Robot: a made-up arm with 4 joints. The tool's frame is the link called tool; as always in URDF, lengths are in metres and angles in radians.
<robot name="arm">
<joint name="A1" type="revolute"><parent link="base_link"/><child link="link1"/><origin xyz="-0.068 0.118 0.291" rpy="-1.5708 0 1.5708"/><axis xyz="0 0 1"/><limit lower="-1.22" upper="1.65" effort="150" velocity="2.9"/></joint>
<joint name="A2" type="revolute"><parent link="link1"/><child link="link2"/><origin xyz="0.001 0.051 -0.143" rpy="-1.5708 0 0"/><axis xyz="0 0 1"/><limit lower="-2.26" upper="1.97" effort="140" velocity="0.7"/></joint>
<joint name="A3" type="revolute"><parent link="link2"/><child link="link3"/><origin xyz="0.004 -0.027 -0.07" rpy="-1.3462 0.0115 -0.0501"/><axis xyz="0 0 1"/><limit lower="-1.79" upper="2.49" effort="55" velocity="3.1"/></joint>
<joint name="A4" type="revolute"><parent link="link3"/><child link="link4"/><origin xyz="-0.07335 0.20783 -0.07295" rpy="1.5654 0.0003 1.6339"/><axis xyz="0 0 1"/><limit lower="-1.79" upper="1.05" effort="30" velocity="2.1"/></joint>
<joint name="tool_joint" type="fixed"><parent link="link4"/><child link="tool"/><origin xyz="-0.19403 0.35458 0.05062" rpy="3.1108 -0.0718 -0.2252"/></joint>
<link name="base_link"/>
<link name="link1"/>
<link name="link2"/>
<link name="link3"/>
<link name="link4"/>
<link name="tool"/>
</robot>
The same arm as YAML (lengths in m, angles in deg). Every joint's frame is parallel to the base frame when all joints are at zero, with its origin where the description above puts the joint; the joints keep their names.
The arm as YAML. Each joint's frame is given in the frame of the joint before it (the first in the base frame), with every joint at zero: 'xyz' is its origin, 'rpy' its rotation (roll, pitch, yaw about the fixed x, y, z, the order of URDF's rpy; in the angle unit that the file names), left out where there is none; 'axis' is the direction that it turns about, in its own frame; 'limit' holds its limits. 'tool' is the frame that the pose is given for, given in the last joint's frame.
units:
  length: m
  angle: deg
joints:
  - name: A1
    type: revolute
    origin:
      xyz: [-0.068, 0.118, 0.291]
    axis: "-x"
    limit:
      lower: -69.9
      upper: 94.54
  - name: A2
    type: revolute
    origin:
      xyz: [0.143, 0.001, -0.051]
    axis: "-z"
    limit:
      lower: -129.49
      upper: 112.87
  - name: A3
    type: revolute
    origin:
      xyz: [-0.027, 0.004, 0.07]
    axis: [0.973529, 0.051402, -0.222707]
    limit:
      lower: -102.56
      upper: 142.67
  - name: A4
    type: revolute
    origin:
      xyz: [-0.021, -0.077, 0.218]
    axis: [-0.030699, 0.996954, 0.071697]
    limit:
      lower: -102.56
      upper: 60.16
tool:
  origin:
    xyz: [0.3, 0.079, -0.264]
    rpy: [97.74, -90.0, -7.74]

